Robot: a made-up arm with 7 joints. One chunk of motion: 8 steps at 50 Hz.
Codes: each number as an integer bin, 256 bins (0 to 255) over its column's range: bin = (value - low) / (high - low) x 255, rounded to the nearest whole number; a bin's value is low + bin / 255 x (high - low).
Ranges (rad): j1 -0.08..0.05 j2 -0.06..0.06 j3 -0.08..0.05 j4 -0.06..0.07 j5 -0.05..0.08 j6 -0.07..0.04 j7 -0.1..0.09
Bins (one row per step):
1: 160 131 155 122 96 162 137
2: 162 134 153 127 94 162 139
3: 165 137 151 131 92 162 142
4: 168 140 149 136 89 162 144
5: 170 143 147 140 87 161 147
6: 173 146 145 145 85 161 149
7: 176 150 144 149 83 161 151
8: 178 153 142 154 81 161 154
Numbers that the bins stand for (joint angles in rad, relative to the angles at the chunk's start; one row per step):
1: 0.0016 0.0016 -0.0010 0.0022 -0.0011 -0.0001 0.0021
2: 0.0026 0.0031 -0.0020 0.0047 -0.0021 -0.0001 0.0036
3: 0.0041 0.0045 -0.0030 0.0068 -0.0031 -0.0001 0.0058
4: 0.0056 0.0059 -0.0040 0.0093 -0.0046 -0.0001 0.0073
5: 0.0067 0.0073 -0.0051 0.0114 -0.0056 -0.0005 0.0095
6: 0.0082 0.0087 -0.0061 0.0139 -0.0067 -0.0005 0.0110
7: 0.0097 0.0106 -0.0066 0.0160 -0.0077 -0.0005 0.0125
8: 0.0107 0.0120 -0.0076 0.0185 -0.0087 -0.0005 0.0147

